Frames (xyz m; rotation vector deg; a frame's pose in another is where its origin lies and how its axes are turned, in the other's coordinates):
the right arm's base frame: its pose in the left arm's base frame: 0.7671 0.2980 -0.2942 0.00 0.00 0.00
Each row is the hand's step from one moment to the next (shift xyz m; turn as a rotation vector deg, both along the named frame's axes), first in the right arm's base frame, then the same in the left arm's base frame.
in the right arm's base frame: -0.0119 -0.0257 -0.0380 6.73 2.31 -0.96
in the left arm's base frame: -0.0119 -0.0257 -0.0380 6.73 2.31 -0.96
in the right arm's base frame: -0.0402 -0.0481 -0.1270 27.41 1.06 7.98
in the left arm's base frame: -0.0402 -0.0481 -0.1270 27.41 1.06 7.98
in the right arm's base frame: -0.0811 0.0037 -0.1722 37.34 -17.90 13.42
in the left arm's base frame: -0.0811 0.0037 -0.1722 37.34 -17.90 13.42
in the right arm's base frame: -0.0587 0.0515 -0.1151 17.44 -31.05 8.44
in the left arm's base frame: -0.0587 0.0515 -0.1151 17.44 -31.05 8.44
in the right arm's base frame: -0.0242 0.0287 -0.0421 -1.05 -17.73 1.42
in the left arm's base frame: -0.0242 0.0287 -0.0421 -1.05 -17.73 1.42
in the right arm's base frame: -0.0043 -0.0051 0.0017 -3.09 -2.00 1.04
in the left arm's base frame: -0.0043 -0.0051 0.0017 -3.09 -2.00 1.04
